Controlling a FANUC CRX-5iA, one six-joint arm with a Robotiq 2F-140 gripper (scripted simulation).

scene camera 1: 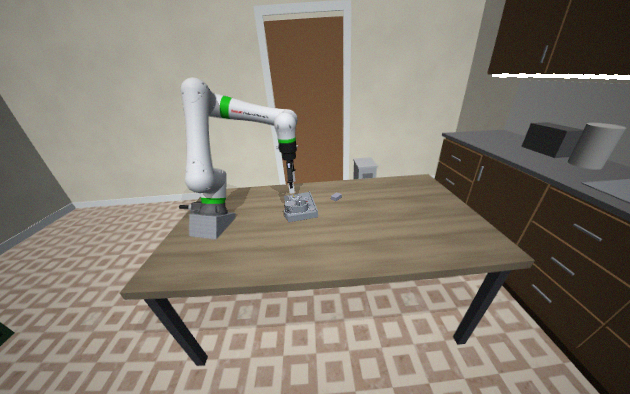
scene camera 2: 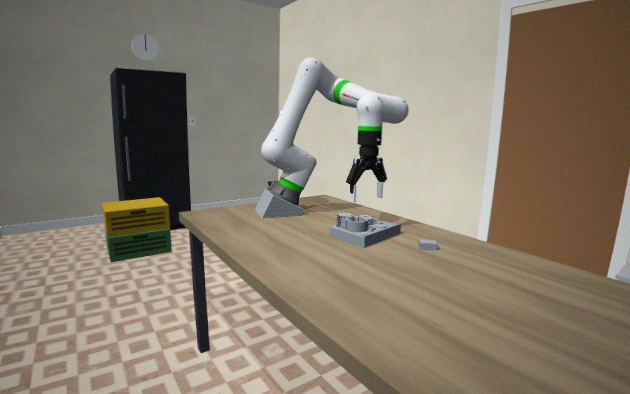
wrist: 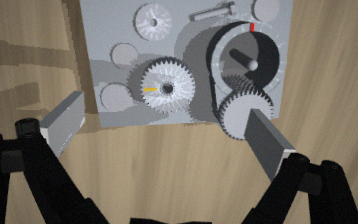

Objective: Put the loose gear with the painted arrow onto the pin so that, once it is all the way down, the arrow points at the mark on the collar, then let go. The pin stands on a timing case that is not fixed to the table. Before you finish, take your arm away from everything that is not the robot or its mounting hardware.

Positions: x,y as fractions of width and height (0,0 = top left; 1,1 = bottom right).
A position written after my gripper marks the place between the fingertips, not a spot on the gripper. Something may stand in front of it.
In view: my gripper (scene camera 2: 0.58,0.51), a grey timing case (scene camera 2: 0.55,0.58) and a grey gear (wrist: 0.47,0.44).
The grey timing case is seen too in scene camera 1 (scene camera 1: 0.47,0.53) and in the wrist view (wrist: 0.56,0.20). My gripper is seen too in the wrist view (wrist: 0.47,0.51).
